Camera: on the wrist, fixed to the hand. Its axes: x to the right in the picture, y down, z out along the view.
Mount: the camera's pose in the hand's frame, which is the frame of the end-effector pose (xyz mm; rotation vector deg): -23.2 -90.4 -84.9 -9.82 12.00 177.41
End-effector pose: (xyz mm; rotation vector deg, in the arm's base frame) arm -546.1 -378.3 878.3 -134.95 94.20 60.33
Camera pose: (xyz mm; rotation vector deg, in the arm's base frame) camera -432.0 -358.6 928.5 -71.30 -108.98 -3.52
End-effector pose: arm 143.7 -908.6 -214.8 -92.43 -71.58 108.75
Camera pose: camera 204.4 -843.0 -125.7 65.17 -69.20 -16.07
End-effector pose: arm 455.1 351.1 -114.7 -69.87 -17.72 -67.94
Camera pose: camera 338.4 303.1 -114.5 -20.02 83.42 81.97
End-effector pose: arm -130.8 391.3 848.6 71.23 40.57 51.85
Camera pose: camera -197.8 404.9 742.6 -37.73 76.14 -105.57
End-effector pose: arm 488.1 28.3 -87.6 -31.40 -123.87 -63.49
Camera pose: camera 478.9 -94.0 -117.2 -114.05 33.53 35.42
